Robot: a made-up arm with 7 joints. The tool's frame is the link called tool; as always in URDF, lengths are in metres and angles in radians. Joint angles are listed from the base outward. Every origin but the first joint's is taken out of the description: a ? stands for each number. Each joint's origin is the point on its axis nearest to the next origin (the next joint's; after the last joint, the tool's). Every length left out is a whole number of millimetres.
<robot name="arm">
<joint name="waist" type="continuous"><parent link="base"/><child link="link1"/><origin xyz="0 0 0" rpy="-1.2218 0 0"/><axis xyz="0 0 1"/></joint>
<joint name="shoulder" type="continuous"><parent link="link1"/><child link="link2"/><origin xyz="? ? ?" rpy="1.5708 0 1.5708"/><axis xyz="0 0 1"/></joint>
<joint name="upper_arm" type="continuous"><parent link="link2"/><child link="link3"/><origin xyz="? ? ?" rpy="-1.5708 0 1.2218"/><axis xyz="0 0 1"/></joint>
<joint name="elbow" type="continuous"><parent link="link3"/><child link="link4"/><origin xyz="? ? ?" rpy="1.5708 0 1.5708"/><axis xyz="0 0 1"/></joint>
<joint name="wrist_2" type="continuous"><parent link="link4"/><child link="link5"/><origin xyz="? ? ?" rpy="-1.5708 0 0"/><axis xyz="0 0 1"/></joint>
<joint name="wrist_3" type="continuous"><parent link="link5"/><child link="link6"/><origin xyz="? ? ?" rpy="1.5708 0 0"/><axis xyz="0 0 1"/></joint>
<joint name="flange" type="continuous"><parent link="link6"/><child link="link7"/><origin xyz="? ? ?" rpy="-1.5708 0 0"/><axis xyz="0 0 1"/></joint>
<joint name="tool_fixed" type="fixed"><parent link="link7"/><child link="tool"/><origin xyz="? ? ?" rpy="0 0 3.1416"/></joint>
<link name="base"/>
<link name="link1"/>
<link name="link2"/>
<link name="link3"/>
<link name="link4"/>
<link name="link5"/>
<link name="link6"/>
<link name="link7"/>
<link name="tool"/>
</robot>
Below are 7 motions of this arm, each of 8 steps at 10 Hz.
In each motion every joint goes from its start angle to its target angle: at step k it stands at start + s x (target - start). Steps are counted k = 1, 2, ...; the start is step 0. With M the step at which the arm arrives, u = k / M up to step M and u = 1 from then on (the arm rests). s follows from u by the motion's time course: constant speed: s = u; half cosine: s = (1 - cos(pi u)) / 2; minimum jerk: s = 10 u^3 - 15 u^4 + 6 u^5.
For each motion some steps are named. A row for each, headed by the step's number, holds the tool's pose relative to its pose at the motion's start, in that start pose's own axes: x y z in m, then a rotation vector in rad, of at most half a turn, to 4 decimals.
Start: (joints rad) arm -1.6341 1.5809 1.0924 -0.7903 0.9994 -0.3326 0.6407
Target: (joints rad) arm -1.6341 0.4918 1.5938 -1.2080 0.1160 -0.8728 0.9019
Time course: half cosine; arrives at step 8
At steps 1, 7, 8:
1: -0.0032 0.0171 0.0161 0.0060 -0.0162 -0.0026
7: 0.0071 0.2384 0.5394 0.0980 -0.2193 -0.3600
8: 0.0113 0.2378 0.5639 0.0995 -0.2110 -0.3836

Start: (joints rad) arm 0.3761 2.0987 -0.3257 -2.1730 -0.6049 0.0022 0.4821
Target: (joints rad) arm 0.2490 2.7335 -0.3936 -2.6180 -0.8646 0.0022 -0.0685
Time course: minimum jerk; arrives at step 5
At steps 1, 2, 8:
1: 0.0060 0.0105 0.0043 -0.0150 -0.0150 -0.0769
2: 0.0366 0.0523 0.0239 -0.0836 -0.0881 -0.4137
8: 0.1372 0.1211 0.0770 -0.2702 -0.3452 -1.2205

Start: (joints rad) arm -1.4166 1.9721 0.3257 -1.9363 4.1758 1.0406 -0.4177
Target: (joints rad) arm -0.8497 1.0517 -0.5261 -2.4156 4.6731 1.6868 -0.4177
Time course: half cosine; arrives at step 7
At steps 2, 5, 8:
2: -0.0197 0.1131 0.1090 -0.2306 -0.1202 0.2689
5: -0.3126 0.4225 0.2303 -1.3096 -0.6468 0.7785
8: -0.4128 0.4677 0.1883 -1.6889 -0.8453 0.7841

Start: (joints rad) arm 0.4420 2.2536 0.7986 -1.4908 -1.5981 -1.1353 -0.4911
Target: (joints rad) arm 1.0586 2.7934 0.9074 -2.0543 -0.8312 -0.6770 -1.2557
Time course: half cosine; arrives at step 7
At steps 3, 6, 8:
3: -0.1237 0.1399 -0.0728 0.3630 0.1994 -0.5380
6: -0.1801 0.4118 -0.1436 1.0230 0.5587 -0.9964
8: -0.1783 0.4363 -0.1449 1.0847 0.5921 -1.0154

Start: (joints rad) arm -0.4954 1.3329 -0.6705 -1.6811 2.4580 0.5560 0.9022
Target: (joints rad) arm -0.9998 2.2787 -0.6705 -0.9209 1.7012 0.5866 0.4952
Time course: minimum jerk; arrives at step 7
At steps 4, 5, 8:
4: -0.1113 -0.2410 0.4205 0.0542 -1.1463 -0.8101
5: -0.2404 -0.2506 0.5793 0.1120 -1.5964 -0.9195
8: -0.3400 -0.2237 0.6716 0.1622 -1.8914 -0.9126

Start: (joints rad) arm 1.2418 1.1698 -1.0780 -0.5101 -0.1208 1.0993 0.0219
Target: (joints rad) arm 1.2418 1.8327 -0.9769 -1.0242 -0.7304 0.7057 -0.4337
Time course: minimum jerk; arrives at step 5
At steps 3, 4, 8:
3: -0.1712 0.1577 -0.0938 0.5460 -0.0801 -0.4310
4: -0.2459 0.2157 -0.1025 0.7585 -0.0395 -0.6483
8: -0.2628 0.2281 -0.1023 0.8049 -0.0250 -0.7007

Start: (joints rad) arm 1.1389 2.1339 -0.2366 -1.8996 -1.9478 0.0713 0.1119
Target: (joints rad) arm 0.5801 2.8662 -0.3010 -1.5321 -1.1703 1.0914 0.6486
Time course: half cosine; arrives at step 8
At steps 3, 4, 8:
3: -0.1238 -0.0816 0.0586 -0.1609 0.3763 0.1120
4: -0.2069 -0.1141 0.1157 -0.2316 0.6535 0.1413
8: -0.4147 -0.1089 0.3273 -0.2311 1.4704 -0.0011

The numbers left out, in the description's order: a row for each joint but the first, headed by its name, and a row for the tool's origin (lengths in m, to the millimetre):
shoulder: 0 0 0
upper_arm: 0.394 -0.144 0
elbow: 0 -0.047 0
wrist_2: 0.043 -0.353 0
wrist_3: 0 0 0
flange: 0 0 0
tool: 0 0 0

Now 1 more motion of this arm.
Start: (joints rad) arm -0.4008 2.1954 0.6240 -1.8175 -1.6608 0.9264 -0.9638
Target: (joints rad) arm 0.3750 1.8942 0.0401 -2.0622 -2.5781 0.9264 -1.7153
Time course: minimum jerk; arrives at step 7
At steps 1, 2, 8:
1: 0.0024 0.0095 0.0122 0.0278 -0.0076 -0.0141
2: 0.0076 0.0558 0.0788 0.1734 -0.0337 -0.0785
8: -0.2430 0.1549 0.5127 0.9203 0.2619 -0.1112

